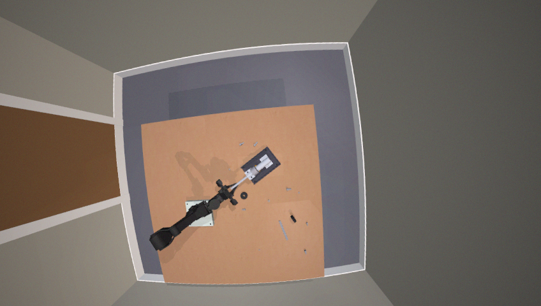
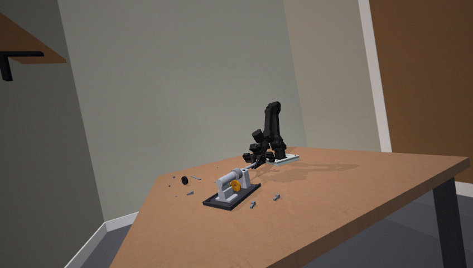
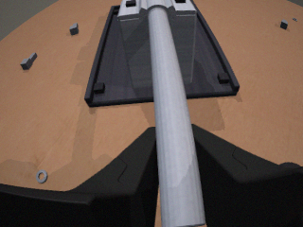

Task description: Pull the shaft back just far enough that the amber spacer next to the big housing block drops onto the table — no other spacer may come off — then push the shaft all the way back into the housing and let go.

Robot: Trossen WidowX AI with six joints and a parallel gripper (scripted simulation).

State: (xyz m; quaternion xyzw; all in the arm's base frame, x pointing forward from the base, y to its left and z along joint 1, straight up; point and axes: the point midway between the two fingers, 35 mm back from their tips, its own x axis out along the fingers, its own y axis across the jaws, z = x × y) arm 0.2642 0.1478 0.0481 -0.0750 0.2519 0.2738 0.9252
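Now: the grey steel shaft 5 cm ahead of my gripper tip, 3 cm to the left of it and 2 cm above it. The rest, counted from my gripper tip: black disc: 35 cm ahead, 28 cm to the right, 3 cm below; then amber spacer: 14 cm ahead, 9 cm to the left, 3 cm below; then thin grey strip: 28 cm ahead, 38 cm to the right, 6 cm below.
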